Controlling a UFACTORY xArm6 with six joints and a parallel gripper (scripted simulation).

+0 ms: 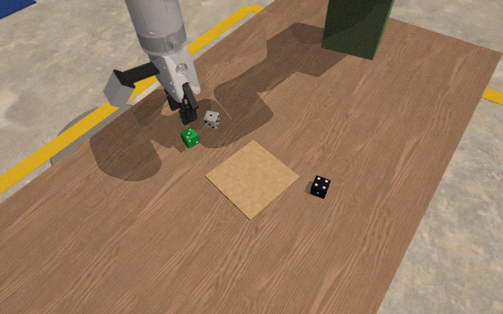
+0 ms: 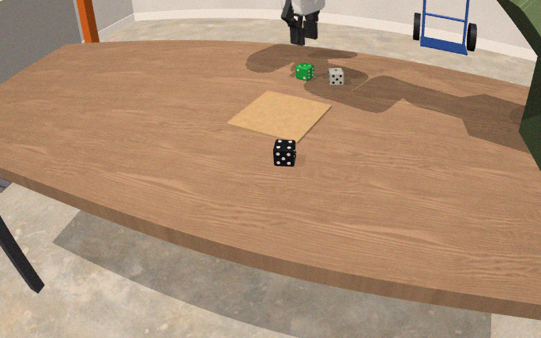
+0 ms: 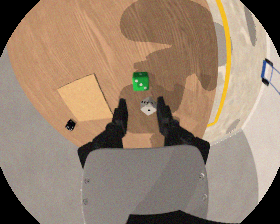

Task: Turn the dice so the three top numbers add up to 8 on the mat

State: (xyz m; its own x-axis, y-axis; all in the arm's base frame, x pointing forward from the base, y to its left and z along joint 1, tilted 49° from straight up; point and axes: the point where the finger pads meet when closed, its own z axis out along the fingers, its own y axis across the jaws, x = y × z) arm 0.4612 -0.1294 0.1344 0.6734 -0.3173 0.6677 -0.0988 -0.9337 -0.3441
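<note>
My gripper is now 90 mm above the green die. The rest, counted from my hand: tan mat: 170 mm to the left, 110 mm below, 30 mm behind; then white die: 90 mm below, 70 mm behind, 10 mm to the right; then black die: 290 mm to the left, 100 mm behind, 90 mm below.
</note>
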